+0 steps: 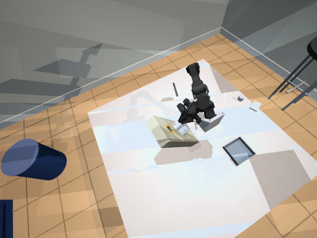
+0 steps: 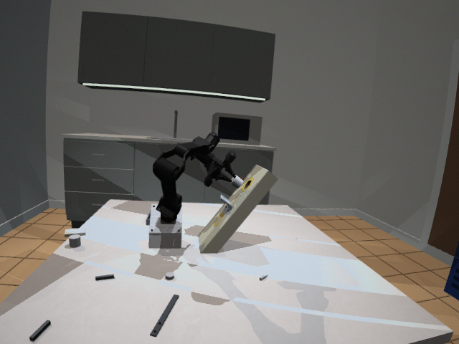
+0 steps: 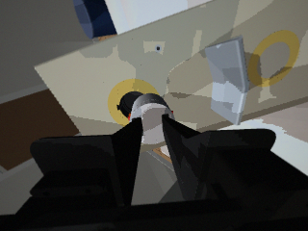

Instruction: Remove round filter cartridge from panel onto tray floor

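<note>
Now: gripper tip 330 mm past the tray, 290 mm to the right of it and 290 mm above it. Round my gripper tip: filter cartridge: 10 mm ahead, 10 mm below; then beige block: 720 mm behind, 90 mm to the left, 300 mm below.
</note>
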